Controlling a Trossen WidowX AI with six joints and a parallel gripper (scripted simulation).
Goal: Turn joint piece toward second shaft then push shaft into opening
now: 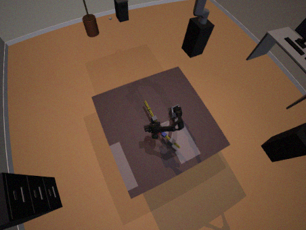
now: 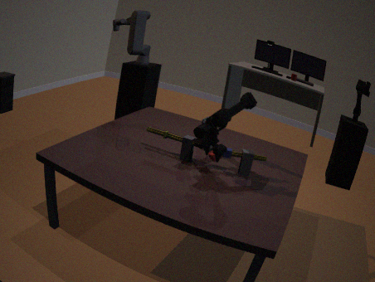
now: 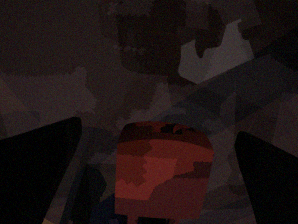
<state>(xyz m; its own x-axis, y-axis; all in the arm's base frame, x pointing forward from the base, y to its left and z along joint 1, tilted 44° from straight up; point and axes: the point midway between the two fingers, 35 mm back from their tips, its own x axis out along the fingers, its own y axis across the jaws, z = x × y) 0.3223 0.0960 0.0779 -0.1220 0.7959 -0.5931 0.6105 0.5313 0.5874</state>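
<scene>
The red square joint piece is 10 mm behind my gripper tip, 10 mm to the left of it and 20 mm above it.
</scene>
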